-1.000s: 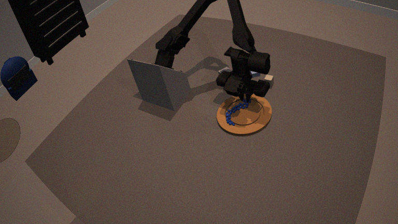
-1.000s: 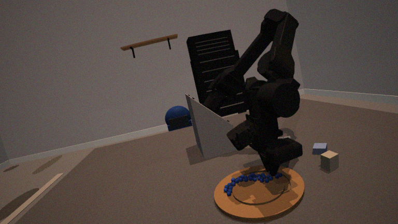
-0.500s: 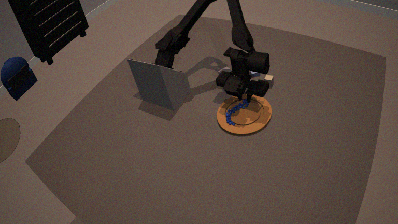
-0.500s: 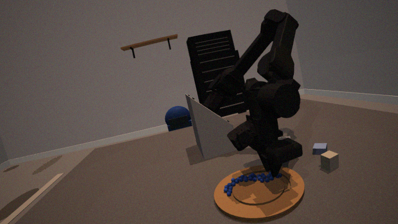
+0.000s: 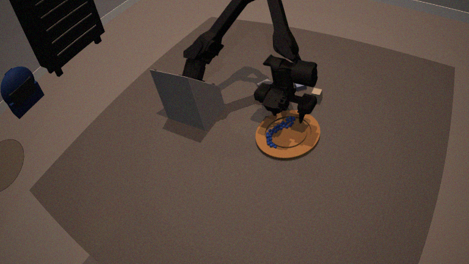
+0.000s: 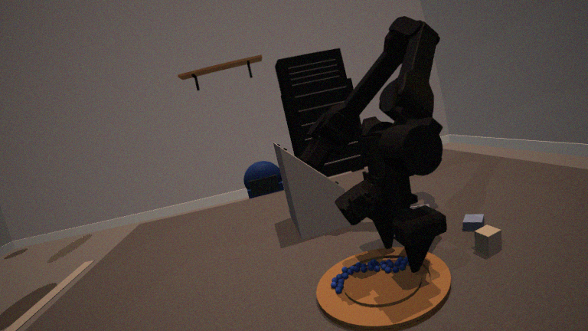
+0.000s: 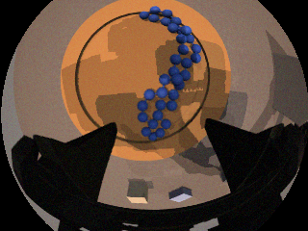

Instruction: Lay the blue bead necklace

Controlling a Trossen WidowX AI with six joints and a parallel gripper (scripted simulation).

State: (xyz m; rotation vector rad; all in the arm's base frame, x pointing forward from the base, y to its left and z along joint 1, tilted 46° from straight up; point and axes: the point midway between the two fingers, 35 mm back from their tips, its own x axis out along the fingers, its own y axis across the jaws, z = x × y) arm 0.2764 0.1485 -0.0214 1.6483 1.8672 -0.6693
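Now: gripper tip 30 mm short of the tan cube and 140 mm to the right of it. Also, from my gripper tip: white block: 160 mm behind, 110 mm to the left, 10 mm below; pale blue block: 60 mm behind, 180 mm to the left, 10 mm below.
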